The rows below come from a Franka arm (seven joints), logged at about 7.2 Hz.
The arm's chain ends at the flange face. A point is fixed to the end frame.
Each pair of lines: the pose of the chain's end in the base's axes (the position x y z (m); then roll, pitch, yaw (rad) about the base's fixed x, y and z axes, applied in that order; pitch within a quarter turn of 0, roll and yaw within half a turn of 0), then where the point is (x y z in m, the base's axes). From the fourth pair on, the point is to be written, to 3 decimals.
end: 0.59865, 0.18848, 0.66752, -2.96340, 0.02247, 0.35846
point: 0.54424 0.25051 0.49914
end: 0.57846, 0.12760, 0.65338, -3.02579, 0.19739, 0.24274
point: 0.50528 0.17798 0.48825
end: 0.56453, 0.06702, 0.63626, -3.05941, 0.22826, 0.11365
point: 0.49359 0.11994 0.47095
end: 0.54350, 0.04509, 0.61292, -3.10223, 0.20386, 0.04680
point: 0.480 0.095 0.444
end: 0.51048, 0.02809, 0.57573, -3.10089, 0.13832, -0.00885
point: 0.461 0.082 0.403
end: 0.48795, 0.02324, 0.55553, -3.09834, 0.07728, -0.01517
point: 0.450 0.078 0.380
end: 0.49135, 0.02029, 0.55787, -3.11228, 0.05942, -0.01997
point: 0.456 0.072 0.381
